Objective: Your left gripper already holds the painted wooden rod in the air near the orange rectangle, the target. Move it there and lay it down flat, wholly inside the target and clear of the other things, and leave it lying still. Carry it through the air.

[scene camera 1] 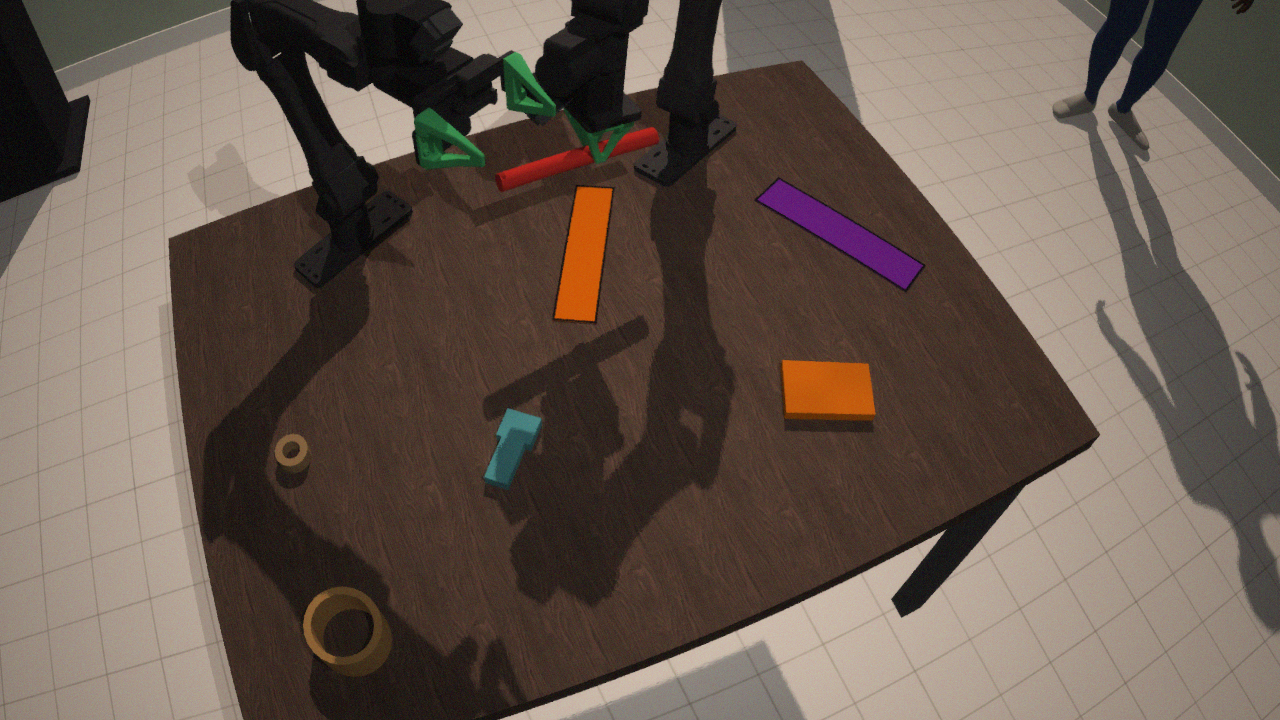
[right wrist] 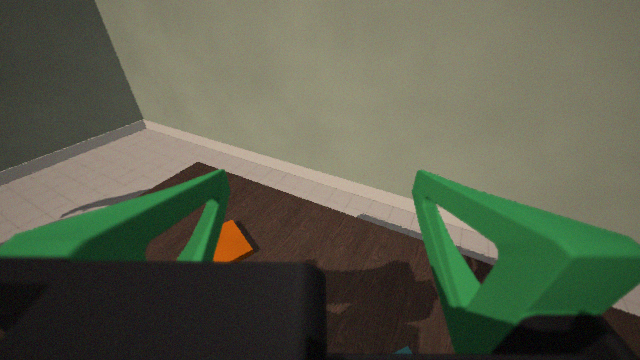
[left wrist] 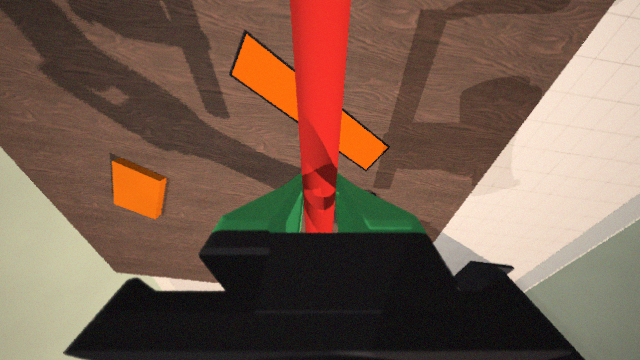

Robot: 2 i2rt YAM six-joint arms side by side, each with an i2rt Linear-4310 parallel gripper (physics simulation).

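My left gripper (scene camera 1: 597,155) (left wrist: 319,180) is shut on the red rod (scene camera 1: 546,166) (left wrist: 320,75) and holds it in the air. In scene camera 1 the rod appears beyond the top end of the orange rectangle (scene camera 1: 583,255) (left wrist: 265,75), crosswise to its long side. Its shadow falls well below the rectangle, so it is high above the table. In the left wrist view the rod crosses in front of the rectangle at an angle and hides its middle. My right gripper (scene camera 1: 487,116) (right wrist: 321,180) is open and empty in the air, left of the rod in scene camera 1.
On the table (scene camera 1: 429,322) are a purple rectangle (scene camera 1: 841,234) at the right, an orange block (scene camera 1: 827,389) (left wrist: 137,192) (right wrist: 232,243), a teal T-shaped piece (scene camera 1: 512,447), a small tan ring (scene camera 1: 281,454) and a large tan ring (scene camera 1: 315,637). Both arm bases stand at the back edge.
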